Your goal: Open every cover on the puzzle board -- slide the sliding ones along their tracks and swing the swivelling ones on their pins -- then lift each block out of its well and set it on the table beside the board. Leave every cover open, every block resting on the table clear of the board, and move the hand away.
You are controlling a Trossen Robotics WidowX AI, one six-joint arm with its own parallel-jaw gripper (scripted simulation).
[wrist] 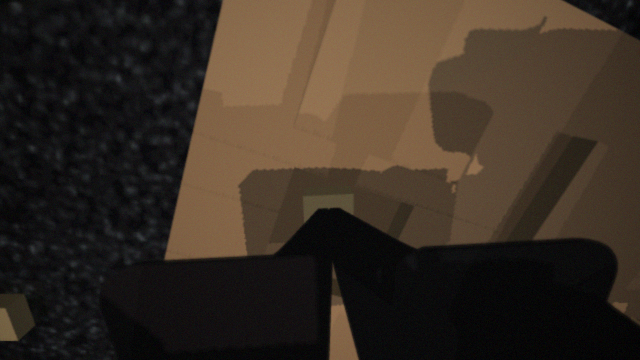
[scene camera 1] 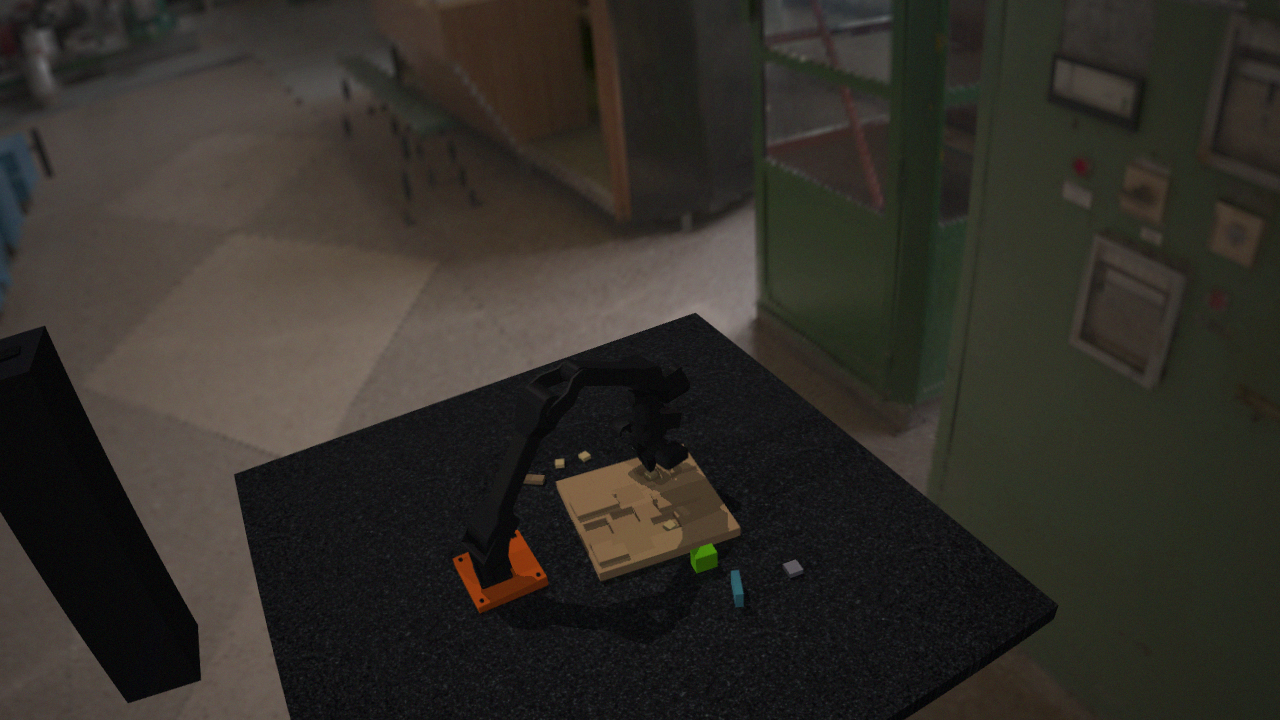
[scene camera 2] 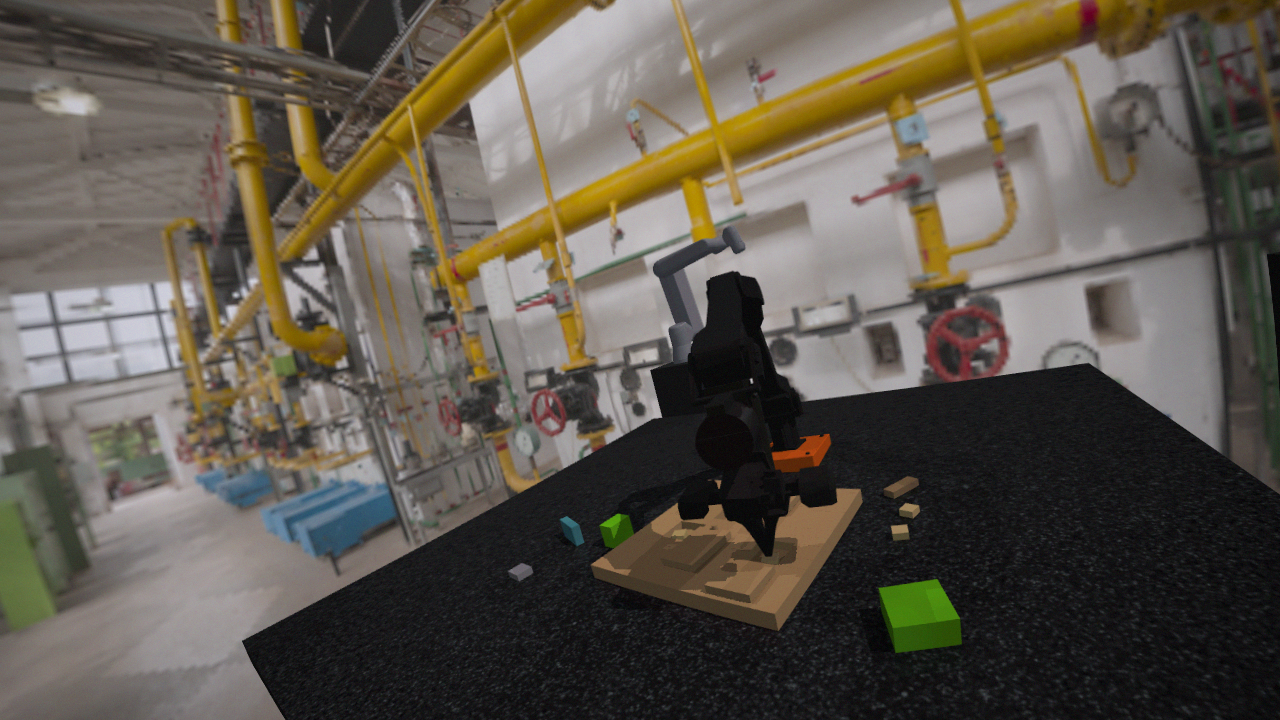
My gripper is shut, holding nothing. I also see a small green cube, a large green block and a tan puzzle board.
My gripper also shows in the wrist view and in scene camera 1.
